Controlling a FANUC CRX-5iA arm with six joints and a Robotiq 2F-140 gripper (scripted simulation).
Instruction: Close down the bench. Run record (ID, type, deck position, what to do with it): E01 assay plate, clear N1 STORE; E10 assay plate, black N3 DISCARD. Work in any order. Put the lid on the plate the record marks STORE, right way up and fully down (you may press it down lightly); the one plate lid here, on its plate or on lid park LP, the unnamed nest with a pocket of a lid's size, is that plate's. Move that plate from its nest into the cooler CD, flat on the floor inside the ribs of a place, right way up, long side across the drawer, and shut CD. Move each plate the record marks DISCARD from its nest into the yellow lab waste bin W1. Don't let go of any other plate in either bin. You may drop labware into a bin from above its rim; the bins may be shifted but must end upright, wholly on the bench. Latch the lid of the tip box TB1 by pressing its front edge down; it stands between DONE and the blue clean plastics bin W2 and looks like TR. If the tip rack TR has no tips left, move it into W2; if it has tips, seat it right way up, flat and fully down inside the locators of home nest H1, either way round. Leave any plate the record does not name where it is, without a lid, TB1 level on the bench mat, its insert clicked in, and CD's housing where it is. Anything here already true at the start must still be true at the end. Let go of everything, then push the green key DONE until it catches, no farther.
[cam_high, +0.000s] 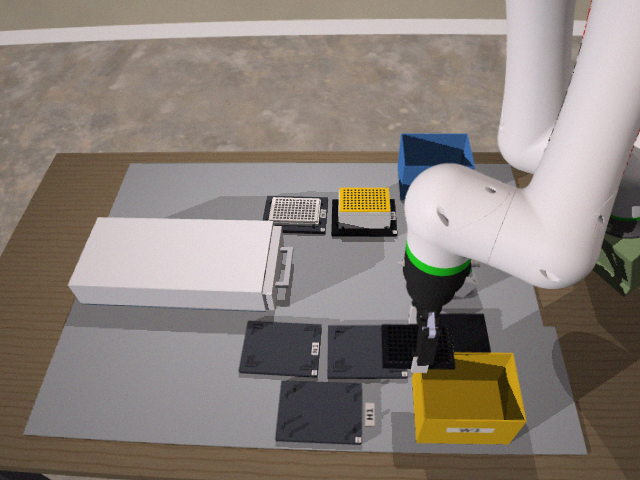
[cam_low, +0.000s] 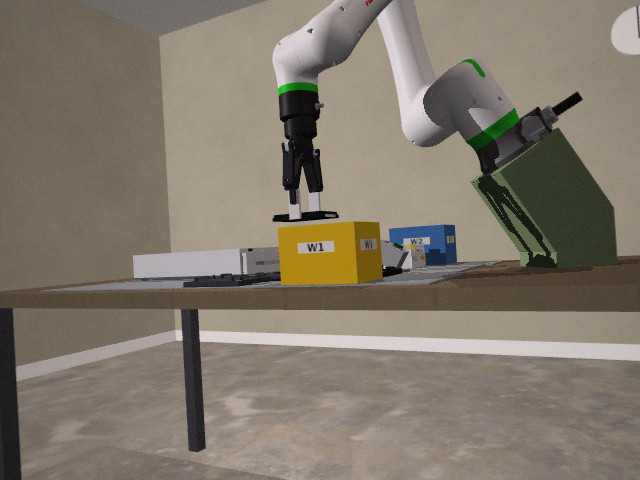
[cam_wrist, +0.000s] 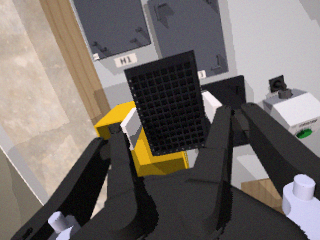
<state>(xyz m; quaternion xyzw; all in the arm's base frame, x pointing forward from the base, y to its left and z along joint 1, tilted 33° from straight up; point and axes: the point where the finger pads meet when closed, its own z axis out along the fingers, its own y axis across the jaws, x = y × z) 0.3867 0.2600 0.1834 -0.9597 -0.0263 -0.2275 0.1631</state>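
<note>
Right now the tip rack TR is 14 cm ahead of my hand, 43 cm to the right of it and 11 cm below it. Also, from my hand: black plate: 2 cm below; yellow bin W1: 10 cm behind, 5 cm to the left, 13 cm below; nest N3: 9 cm ahead, 5 cm to the right, 16 cm below.
</note>
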